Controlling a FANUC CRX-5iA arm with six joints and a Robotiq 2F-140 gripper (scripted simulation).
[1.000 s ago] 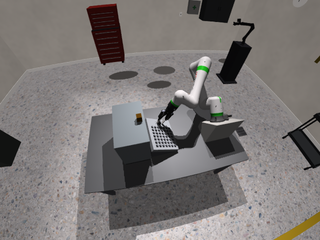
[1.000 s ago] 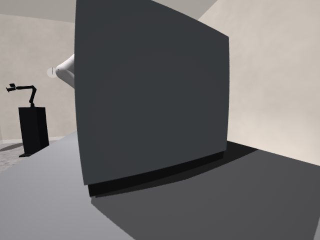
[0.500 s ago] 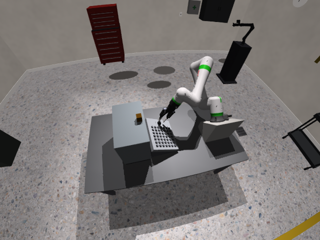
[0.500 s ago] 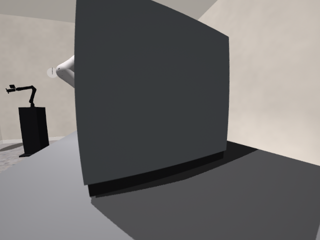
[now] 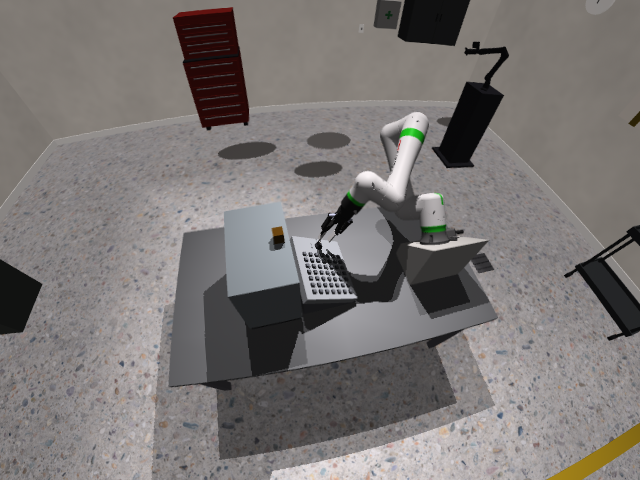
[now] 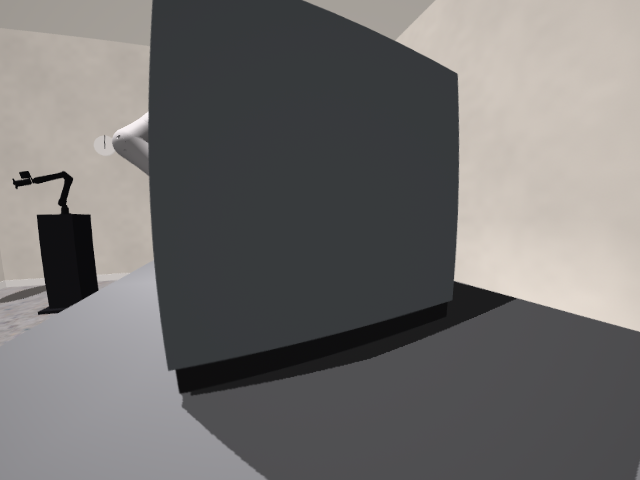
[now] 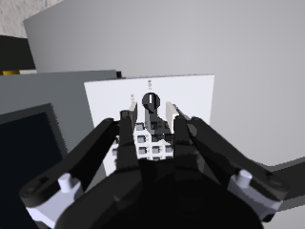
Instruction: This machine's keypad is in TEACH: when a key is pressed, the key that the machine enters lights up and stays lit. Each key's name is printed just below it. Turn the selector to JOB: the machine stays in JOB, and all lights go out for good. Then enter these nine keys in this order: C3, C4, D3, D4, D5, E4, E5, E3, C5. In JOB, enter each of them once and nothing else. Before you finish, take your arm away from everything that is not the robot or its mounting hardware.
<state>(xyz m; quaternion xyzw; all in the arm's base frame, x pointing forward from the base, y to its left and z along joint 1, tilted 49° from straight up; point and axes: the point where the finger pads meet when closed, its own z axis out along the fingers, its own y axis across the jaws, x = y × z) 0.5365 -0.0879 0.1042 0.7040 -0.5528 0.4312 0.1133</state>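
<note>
My gripper is now 2 cm short of the key, 20 cm to the right of it and 8 cm above it. Round my hand: white keypad panel (5 cm ahead, 12 cm to the left, 11 cm below); then black selector knob (4 cm ahead, 7 cm below).
</note>
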